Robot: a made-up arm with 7 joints. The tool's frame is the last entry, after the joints.
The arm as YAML. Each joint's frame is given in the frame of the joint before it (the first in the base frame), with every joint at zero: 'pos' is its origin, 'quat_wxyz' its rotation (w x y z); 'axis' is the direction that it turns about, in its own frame. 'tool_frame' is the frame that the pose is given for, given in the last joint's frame.
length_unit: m
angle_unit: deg
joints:
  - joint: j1
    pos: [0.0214, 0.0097, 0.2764]
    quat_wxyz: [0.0, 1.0, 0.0, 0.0]
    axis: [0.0, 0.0, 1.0]
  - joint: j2
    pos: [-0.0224, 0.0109, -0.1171]
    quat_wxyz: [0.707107, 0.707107, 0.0, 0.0]
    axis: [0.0, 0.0, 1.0]
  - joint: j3
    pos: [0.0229, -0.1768, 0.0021]
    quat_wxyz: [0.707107, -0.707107, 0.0, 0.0]
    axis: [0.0, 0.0, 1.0]
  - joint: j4
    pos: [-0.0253, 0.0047, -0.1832]
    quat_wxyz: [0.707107, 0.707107, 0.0, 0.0]
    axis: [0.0, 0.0, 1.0]
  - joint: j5
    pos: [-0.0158, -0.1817, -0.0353]
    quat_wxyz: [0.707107, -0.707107, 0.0, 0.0]
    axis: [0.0, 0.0, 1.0]
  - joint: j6
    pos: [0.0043, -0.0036, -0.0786]
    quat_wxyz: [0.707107, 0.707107, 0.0, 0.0]
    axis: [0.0, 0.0, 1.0]
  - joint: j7
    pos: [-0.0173, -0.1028, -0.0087]
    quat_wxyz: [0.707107, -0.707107, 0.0, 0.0]
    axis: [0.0, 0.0, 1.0]
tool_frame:
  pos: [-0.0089, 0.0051, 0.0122]
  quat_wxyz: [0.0, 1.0, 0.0, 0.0]
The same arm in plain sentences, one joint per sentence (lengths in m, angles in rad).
The arm has seven revolute joints in a row. What follows holds with every joint at zero, and every direction is one of the base frame's.
The first joint sits 0.0214 m along +x and 0.0097 m along +y and 0.2764 m along +z from the base frame's origin and rotates about -z.
The second joint sits 0.0224 m along -x and 0.0109 m along -y and 0.1171 m along +z from the first joint and rotates about +y.
The third joint sits 0.0229 m along +x and 0.0021 m along +y and 0.1768 m along +z from the second joint and rotates about -z.
The fourth joint sits 0.0253 m along -x and 0.0047 m along -y and 0.1832 m along +z from the third joint and rotates about +y.
The fifth joint sits 0.0158 m along -x and 0.0353 m along -y and 0.1817 m along +z from the fourth joint and rotates about -z.
The sixth joint sits 0.0043 m along +x and 0.0036 m along +y and 0.0786 m along +z from the fifth joint and rotates about +y.
The seventh joint sits 0.0173 m along -x and 0.0087 m along -y and 0.1028 m along +z from the sixth joint and rotates about -z.
The tool frame, which is the frame that the pose is given for, sits 0.0089 m along -x and 0.0051 m along -y and 0.0122 m along -z from the seventh joint; its axes are parallel to the base frame's.

